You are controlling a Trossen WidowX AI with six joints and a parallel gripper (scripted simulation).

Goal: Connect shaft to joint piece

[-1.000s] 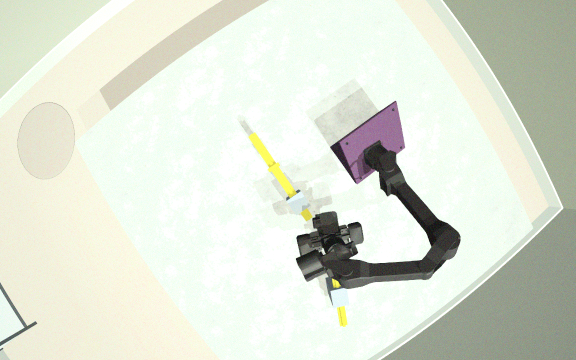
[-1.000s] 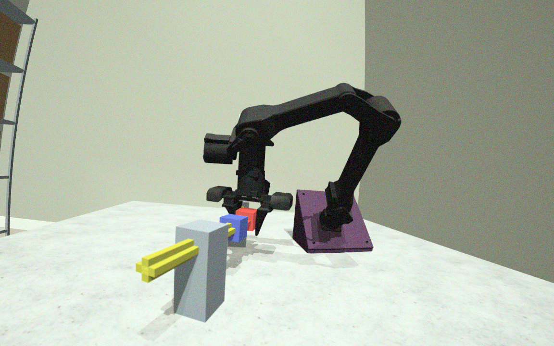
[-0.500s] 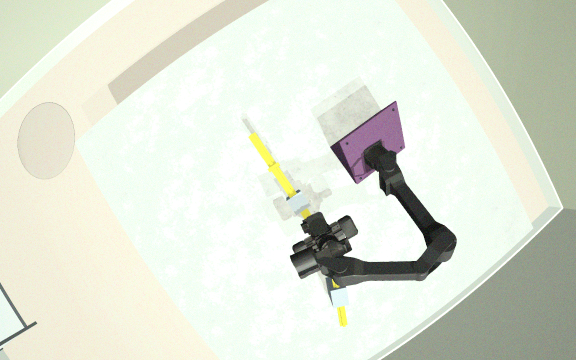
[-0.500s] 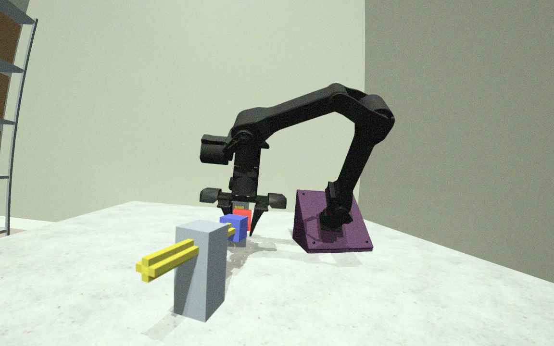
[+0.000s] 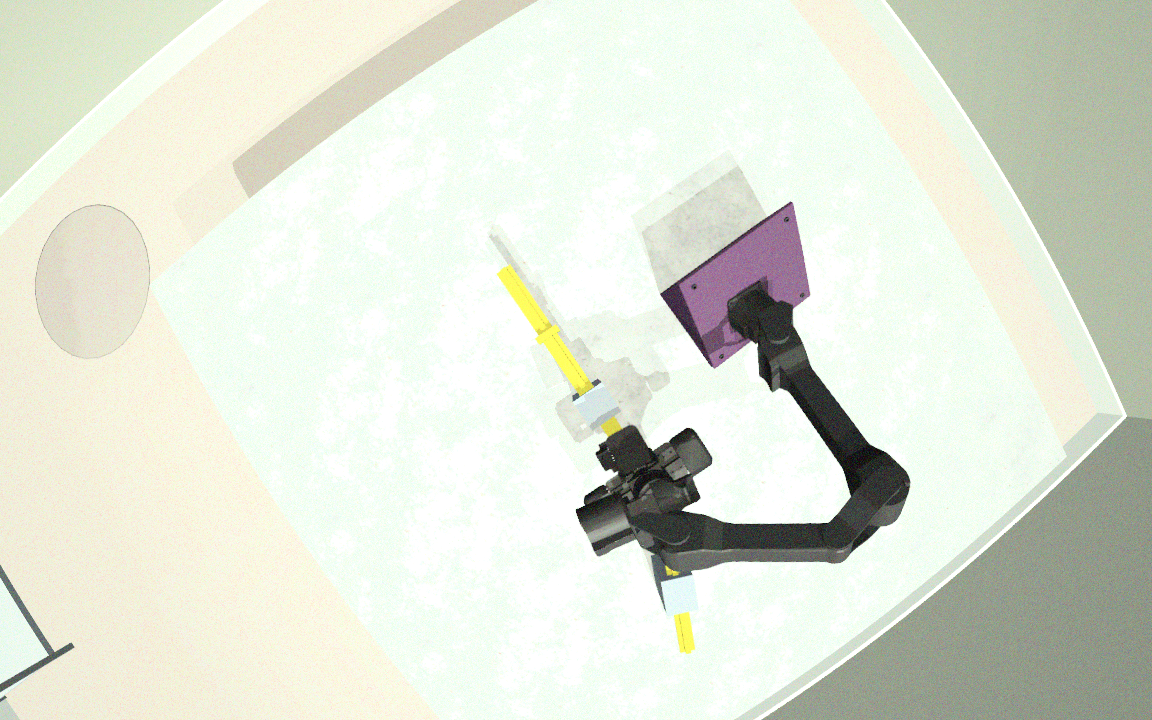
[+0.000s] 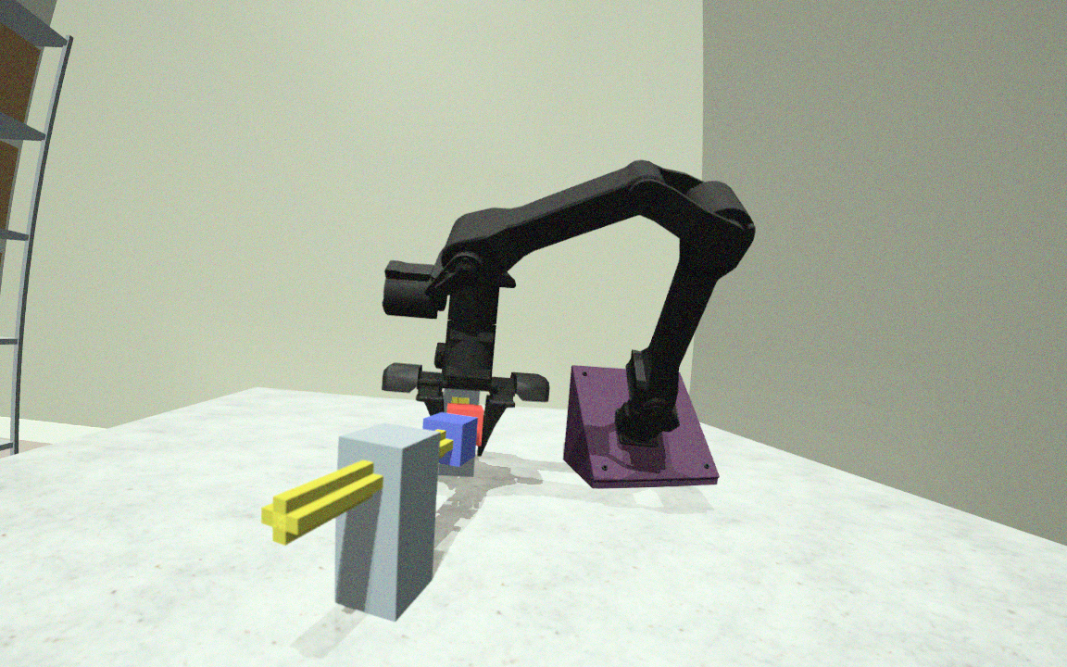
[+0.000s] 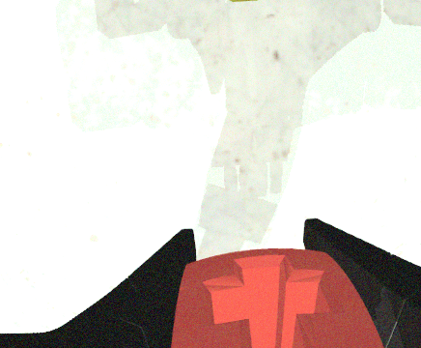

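The red joint piece is 4 cm above my gripper tip and 2 cm to the left of it.
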